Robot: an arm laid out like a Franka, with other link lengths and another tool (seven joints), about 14 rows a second.
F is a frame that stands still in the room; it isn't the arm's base.
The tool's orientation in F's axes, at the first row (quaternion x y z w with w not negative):
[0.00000, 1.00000, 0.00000, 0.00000]
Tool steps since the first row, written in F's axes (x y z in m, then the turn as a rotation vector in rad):
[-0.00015, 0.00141, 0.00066, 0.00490, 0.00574, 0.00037]
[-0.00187, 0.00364, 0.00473, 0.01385, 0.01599, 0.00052]
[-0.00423, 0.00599, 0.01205, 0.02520, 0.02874, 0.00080]
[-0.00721, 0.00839, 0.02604, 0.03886, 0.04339, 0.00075]
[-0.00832, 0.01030, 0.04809, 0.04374, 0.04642, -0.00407]
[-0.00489, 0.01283, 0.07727, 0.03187, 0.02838, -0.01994]
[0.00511, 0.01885, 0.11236, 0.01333, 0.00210, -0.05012]
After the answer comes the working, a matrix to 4 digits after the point.
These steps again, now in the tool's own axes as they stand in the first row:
[0.00015, 0.00141, -0.00066, -0.00490, 0.00574, -0.00037]
[0.00187, 0.00364, -0.00473, -0.01385, 0.01599, -0.00052]
[0.00423, 0.00599, -0.01205, -0.02520, 0.02874, -0.00080]
[0.00721, 0.00839, -0.02604, -0.03886, 0.04339, -0.00075]
[0.00832, 0.01030, -0.04809, -0.04374, 0.04642, 0.00407]
[0.00489, 0.01283, -0.07727, -0.03187, 0.02838, 0.01994]
[-0.00511, 0.01885, -0.11236, -0.01333, 0.00210, 0.05012]

The tool's axes in the first row as the columns of a matrix, in F's axes (rounded; the answer above uses it unrounded):
[-1.0000, 0.0000, 0.0000]
[0.0000, 1.0000, 0.0000]
[0.0000, 0.0000, -1.0000]

